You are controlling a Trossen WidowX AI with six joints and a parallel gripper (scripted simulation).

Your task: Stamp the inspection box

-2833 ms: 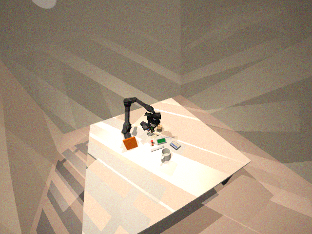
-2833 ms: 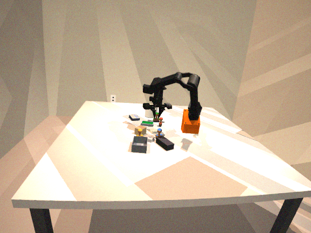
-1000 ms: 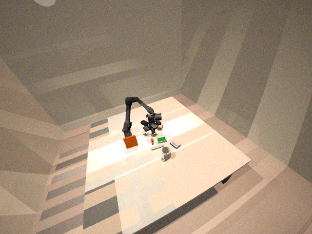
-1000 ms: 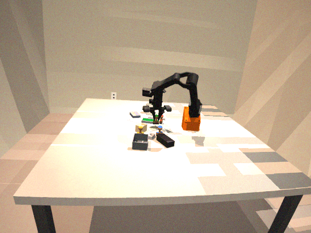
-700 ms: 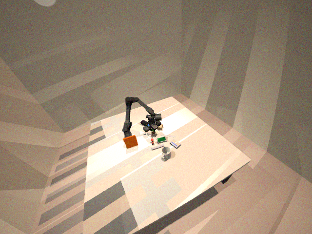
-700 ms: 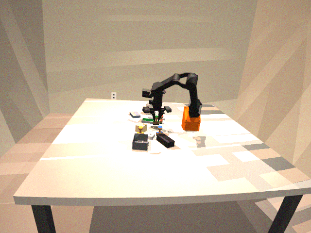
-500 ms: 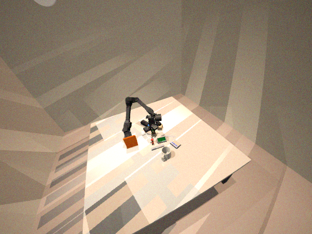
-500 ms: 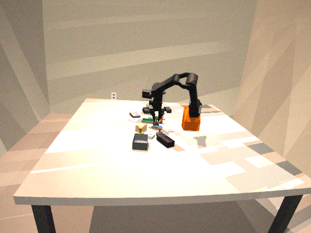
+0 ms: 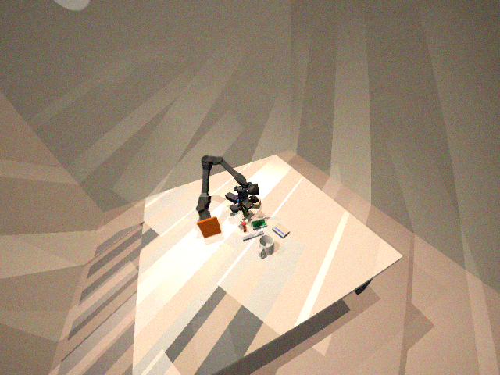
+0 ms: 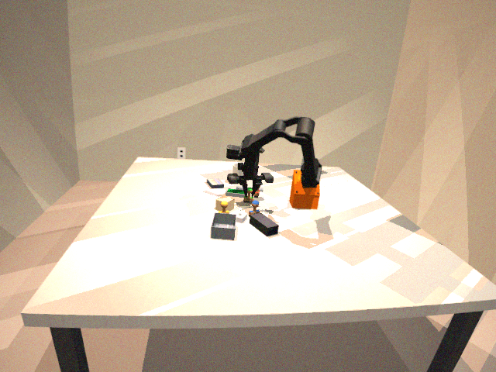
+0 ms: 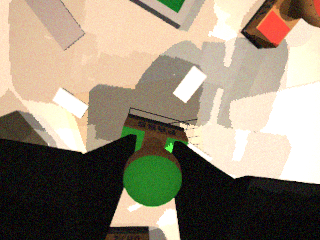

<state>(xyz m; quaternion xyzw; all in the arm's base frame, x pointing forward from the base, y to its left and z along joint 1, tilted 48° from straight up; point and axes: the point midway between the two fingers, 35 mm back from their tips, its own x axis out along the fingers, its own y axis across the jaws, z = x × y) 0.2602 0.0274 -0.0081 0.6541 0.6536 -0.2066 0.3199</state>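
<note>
Now: gripper tip 1 cm short of the pale card, 1 cm to the right of it and 4 cm above it. Round my gripper tip: red-knobbed stamp (5 cm behind, 10 cm to the right, 1 cm below); then green-knobbed stamp (right at my gripper tip); then blue-knobbed stamp (1 cm behind, 11 cm to the left, 1 cm below).
</note>
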